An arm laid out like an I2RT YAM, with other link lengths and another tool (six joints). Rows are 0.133 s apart.
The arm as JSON. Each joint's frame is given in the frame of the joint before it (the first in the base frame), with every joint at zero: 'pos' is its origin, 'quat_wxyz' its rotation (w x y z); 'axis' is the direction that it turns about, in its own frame. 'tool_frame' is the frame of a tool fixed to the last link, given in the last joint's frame.
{
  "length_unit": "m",
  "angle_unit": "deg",
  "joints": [
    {
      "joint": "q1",
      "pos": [
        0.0,
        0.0,
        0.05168
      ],
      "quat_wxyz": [
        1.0,
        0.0,
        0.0,
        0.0
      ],
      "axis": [
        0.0,
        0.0,
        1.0
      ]
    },
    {
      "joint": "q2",
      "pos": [
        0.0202,
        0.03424,
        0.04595
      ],
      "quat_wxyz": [
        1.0,
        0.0,
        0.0,
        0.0
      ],
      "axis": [
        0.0,
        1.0,
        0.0
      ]
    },
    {
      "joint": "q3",
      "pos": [
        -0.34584,
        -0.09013,
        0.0
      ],
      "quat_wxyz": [
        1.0,
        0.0,
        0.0,
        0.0
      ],
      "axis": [
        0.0,
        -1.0,
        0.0
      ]
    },
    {
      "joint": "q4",
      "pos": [
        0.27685,
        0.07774,
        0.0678
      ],
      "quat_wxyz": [
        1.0,
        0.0,
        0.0,
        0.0
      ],
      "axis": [
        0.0,
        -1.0,
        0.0
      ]
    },
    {
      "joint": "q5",
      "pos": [
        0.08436,
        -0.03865,
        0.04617
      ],
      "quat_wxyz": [
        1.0,
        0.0,
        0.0,
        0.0
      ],
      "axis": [
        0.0,
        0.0,
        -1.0
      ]
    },
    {
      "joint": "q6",
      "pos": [
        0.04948,
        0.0,
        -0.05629
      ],
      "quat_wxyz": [
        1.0,
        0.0,
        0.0,
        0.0
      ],
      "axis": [
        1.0,
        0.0,
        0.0
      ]
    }
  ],
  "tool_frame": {
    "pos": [
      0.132,
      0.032,
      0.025
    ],
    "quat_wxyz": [
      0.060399,
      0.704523,
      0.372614,
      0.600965
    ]
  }
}
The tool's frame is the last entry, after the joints.
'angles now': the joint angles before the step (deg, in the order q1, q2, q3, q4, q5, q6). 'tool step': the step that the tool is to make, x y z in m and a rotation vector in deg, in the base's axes. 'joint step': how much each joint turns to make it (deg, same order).
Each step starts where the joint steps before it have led.
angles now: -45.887 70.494 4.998 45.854 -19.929 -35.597
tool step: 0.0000 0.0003 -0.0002 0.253 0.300 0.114
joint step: -0.018 -0.374 0.333 -1.127 -0.111 -0.087
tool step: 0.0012 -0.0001 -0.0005 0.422 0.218 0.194
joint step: 0.060 0.226 0.394 -0.592 -0.173 0.088
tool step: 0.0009 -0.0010 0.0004 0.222 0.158 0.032
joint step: -0.061 0.057 0.454 -0.665 -0.102 0.006
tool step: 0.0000 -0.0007 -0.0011 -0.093 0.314 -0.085
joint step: 0.002 0.161 0.095 -0.173 0.184 -0.256
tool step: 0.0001 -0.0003 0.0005 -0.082 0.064 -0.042
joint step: 0.024 -0.184 0.141 -0.337 0.099 -0.077
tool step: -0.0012 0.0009 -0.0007 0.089 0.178 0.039
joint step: -0.097 -0.395 -0.081 -0.542 -0.103 -0.118
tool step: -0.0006 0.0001 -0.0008 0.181 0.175 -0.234
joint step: 0.085 -0.209 -0.037 -0.381 0.297 0.123
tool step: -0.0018 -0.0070 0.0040 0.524 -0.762 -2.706
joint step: -0.001 -0.849 0.031 -0.107 2.197 1.925
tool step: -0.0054 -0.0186 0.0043 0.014 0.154 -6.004
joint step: -0.140 -1.319 0.830 -1.746 5.529 2.023
